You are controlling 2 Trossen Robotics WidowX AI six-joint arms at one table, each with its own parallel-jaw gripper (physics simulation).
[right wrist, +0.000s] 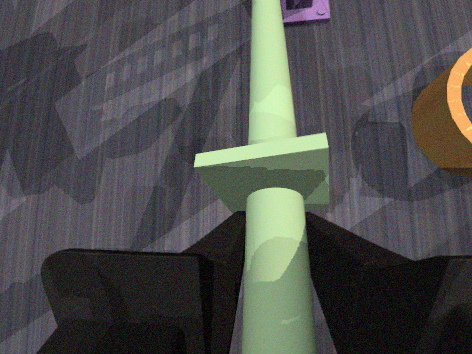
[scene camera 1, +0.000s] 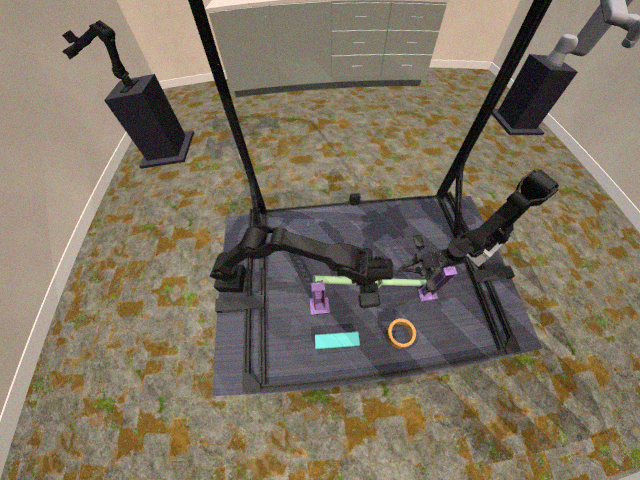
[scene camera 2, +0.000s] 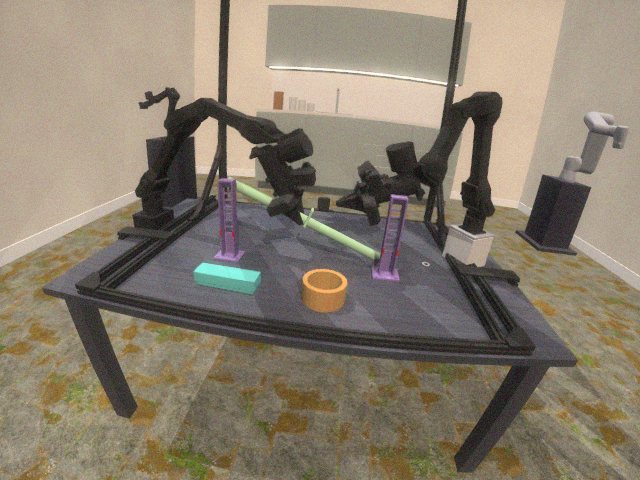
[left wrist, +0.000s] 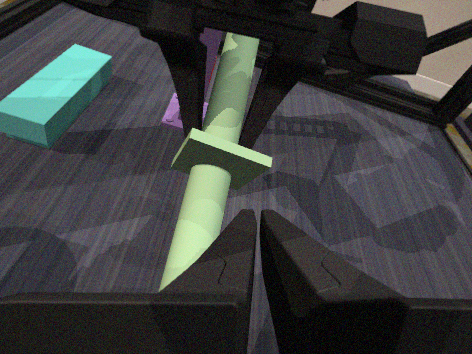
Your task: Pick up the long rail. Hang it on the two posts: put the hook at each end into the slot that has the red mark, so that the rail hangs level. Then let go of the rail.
Labels:
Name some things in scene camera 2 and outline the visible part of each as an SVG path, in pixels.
The left gripper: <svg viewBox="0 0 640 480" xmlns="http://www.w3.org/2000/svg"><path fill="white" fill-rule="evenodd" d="M367 160L358 167L358 174L362 183L357 181L355 188L336 201L336 206L364 212L367 215L370 226L373 226L381 221L378 210L379 204L390 201L390 195L398 195L393 176L388 177L388 174L380 175Z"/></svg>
The right gripper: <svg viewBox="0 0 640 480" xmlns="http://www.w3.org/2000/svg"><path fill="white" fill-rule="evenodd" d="M310 162L304 162L302 167L298 167L298 169L293 169L291 165L288 166L286 163L283 167L266 174L267 178L265 180L267 183L271 183L275 198L272 199L267 207L270 217L283 213L298 225L303 225L300 212L304 214L302 196L305 189L299 190L297 186L313 186L315 184L316 170Z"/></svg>

